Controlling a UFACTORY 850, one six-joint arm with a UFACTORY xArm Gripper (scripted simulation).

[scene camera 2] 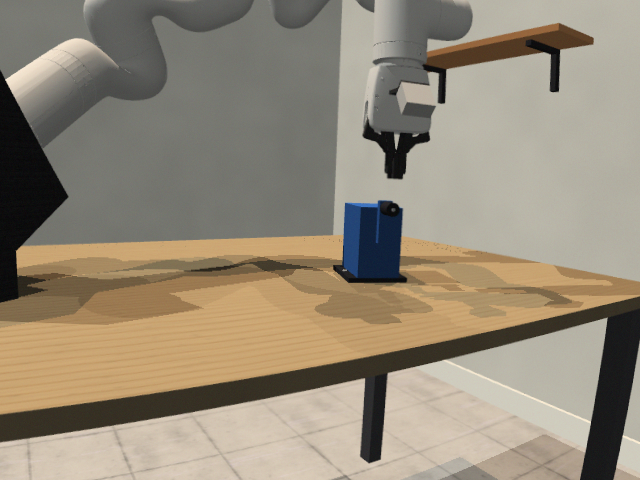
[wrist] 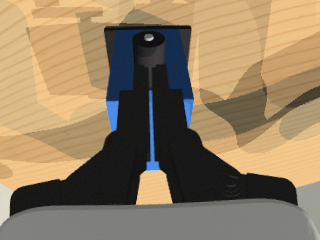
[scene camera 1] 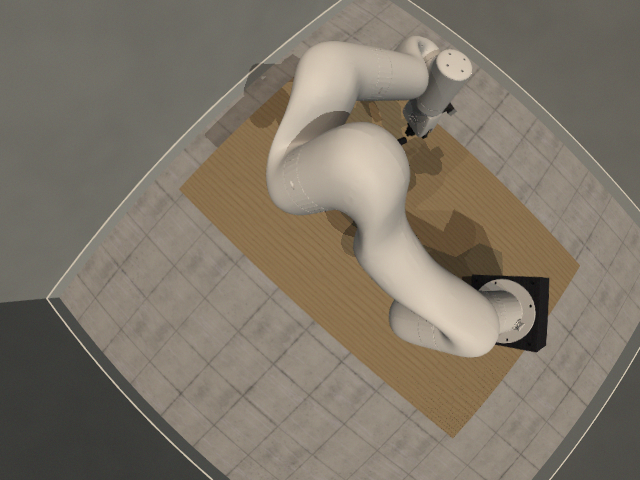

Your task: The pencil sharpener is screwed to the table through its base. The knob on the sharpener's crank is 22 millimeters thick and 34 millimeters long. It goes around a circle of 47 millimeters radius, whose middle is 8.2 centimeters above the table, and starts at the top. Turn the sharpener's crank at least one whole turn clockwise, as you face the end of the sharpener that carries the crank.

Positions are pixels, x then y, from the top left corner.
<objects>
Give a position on a blue pencil sharpener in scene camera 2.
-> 364, 261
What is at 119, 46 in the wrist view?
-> A blue pencil sharpener.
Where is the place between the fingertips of my gripper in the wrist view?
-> At 150, 86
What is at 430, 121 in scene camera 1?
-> My gripper.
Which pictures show my gripper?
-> Scene camera 2, the wrist view and scene camera 1: all of them.
</objects>
